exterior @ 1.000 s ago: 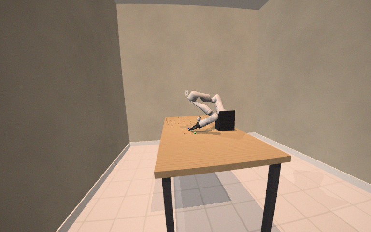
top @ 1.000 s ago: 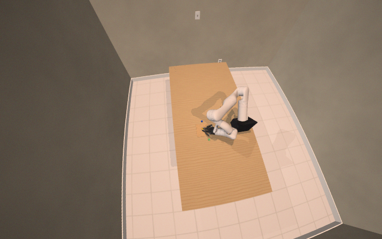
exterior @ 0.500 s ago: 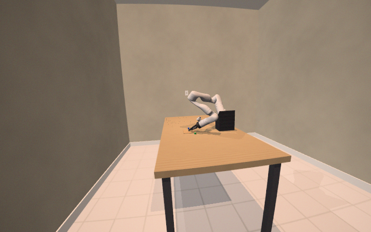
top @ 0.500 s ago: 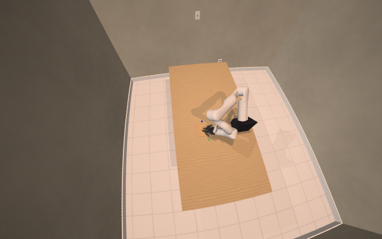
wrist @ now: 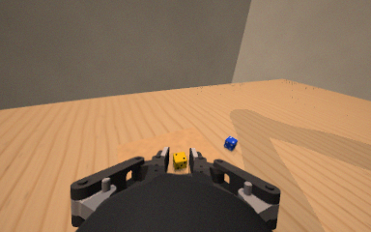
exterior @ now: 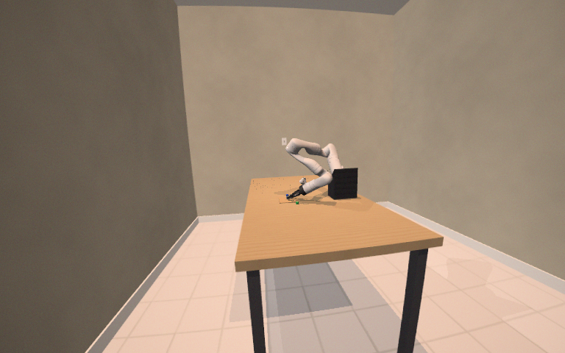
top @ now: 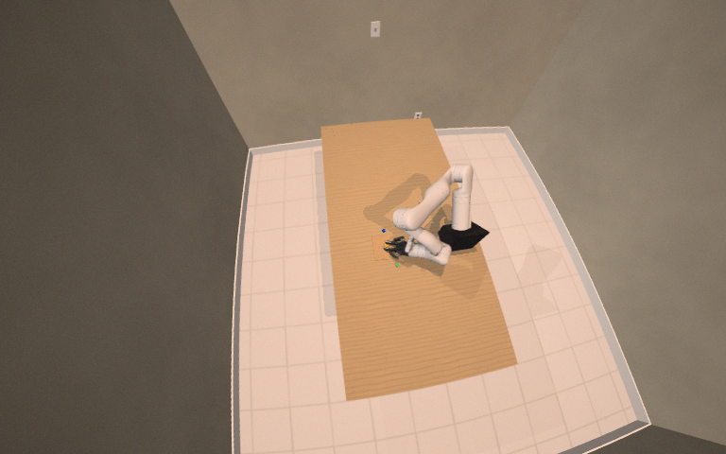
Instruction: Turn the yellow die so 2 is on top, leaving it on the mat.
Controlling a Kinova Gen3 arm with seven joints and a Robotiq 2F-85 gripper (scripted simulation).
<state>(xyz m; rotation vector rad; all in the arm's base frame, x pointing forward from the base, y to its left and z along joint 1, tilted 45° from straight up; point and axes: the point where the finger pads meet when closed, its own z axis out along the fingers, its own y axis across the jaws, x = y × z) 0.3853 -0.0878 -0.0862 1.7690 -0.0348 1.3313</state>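
The yellow die lies 1 cm ahead of my hand and 1 cm below it. From my hand the other things lie so: green die 3 cm behind, 11 cm to the left, 2 cm below; then blue die 10 cm to the right, 2 cm below; then tan mat 1 cm ahead, 2 cm below.
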